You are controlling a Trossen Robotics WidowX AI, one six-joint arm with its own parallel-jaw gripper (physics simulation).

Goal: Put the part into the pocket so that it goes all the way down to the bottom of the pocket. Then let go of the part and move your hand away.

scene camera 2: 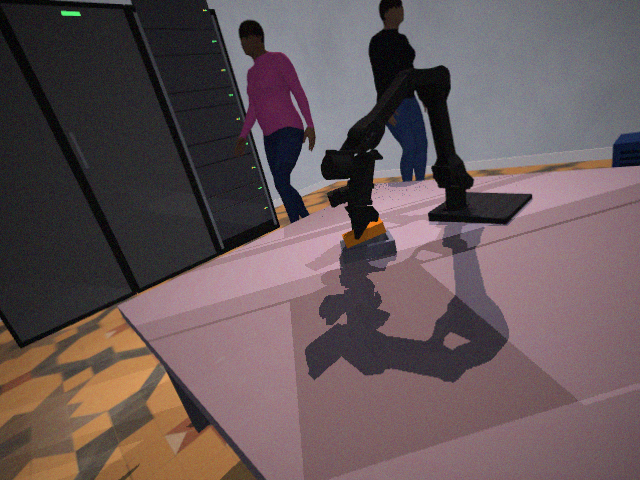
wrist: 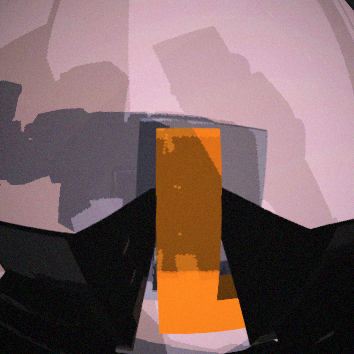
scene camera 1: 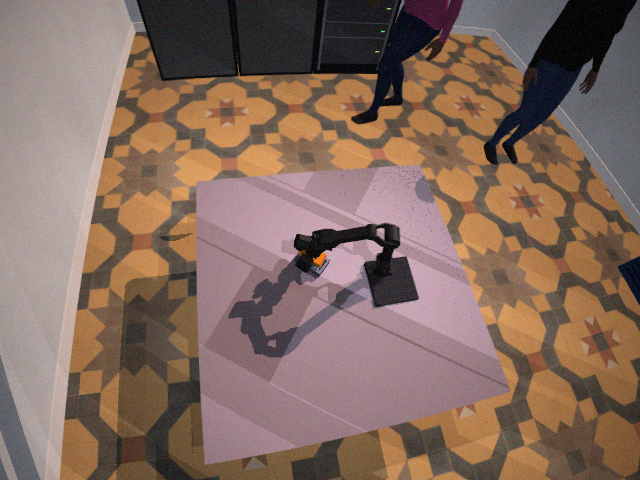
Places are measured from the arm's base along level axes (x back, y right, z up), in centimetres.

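Pixels of known places: gripper, fingertip midpoint: [scene camera 2: 355, 237] [wrist: 186, 195] [scene camera 1: 306, 256]; arm's base, link origin: [scene camera 2: 456, 206] [scene camera 1: 381, 270].
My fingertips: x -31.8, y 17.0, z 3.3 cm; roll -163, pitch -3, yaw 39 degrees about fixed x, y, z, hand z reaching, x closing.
For each thing: its top centre in the pictures, then the offset to it from my fingertips. Level surfaces: height alone.
- orange part, top centre: [wrist: 228, 261] [scene camera 2: 360, 222] [scene camera 1: 313, 253] dz +3.2, dx +2.6, dy -0.8 cm
- grey-blue pocket block, top centre: [wrist: 201, 225] [scene camera 2: 365, 240] [scene camera 1: 312, 258] dz -2.0, dx +2.6, dy -1.2 cm
- pink table, surface height: dz -5.6 cm
The orange part [scene camera 1: 321, 258] [scene camera 2: 373, 230] [wrist: 189, 210] is held between the fingers of my gripper [scene camera 2: 360, 230] [wrist: 186, 195], which is shut on it. In the wrist view its near end has a foot turned to the right. The grey-blue pocket block [scene camera 1: 321, 269] [scene camera 2: 373, 251] [wrist: 243, 160] sits on the table under the part. In scene camera 2 the part is tilted, its right end higher, and much of it stands above the block's rim. A dark gap shows left of the part in the wrist view. The pocket's bottom and the part's underside are hidden.
The arm's black base plate [scene camera 1: 392, 284] [scene camera 2: 498, 206] stands on the pink table [scene camera 1: 361, 382] [scene camera 2: 232, 372], right of the block. Dark cabinets [scene camera 1: 276, 38] [scene camera 2: 98, 129] and two people stand beyond the table. Arm shadows cross the table top.
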